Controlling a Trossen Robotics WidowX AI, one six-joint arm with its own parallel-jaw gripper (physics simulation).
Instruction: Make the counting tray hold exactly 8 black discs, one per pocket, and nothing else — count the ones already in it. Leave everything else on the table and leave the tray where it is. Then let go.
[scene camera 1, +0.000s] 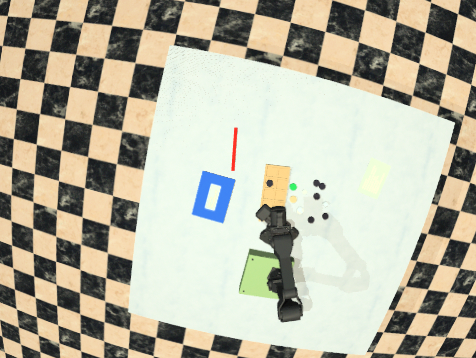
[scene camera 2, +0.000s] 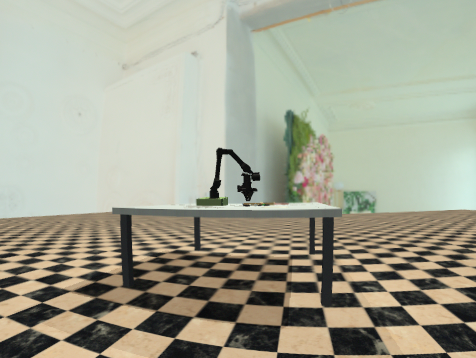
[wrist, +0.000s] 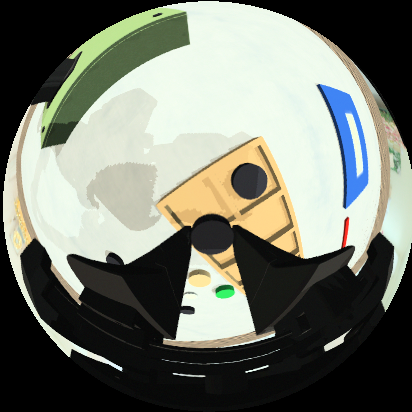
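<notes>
The orange counting tray (scene camera 1: 283, 176) (wrist: 187, 197) has two columns of pockets. One black disc (wrist: 249, 181) sits in the corner pocket at the end nearest the robot base; the arm hides it in the first scene view. Another black disc (scene camera 1: 270, 183) sits farther along the same column. My gripper (wrist: 211, 230) (scene camera 2: 248, 199) is shut on a black disc and holds it low over the tray's near end, toward the other column. The gap below it cannot be told exactly. Several loose black discs (scene camera 1: 316, 196) lie right of the tray. The fingers hide some pockets in the wrist view.
A green disc (scene camera 1: 293, 186) (wrist: 225, 291), an orange disc (scene camera 1: 293, 199) (wrist: 199, 277) and pale discs (scene camera 1: 300, 210) lie beside the tray. A blue frame (scene camera 1: 199, 199) (wrist: 336, 102) and red bar (scene camera 1: 234, 150) lie left, a pale yellow sheet (scene camera 1: 374, 178) right. The green base block (scene camera 1: 255, 280) (wrist: 115, 40) stands nearby.
</notes>
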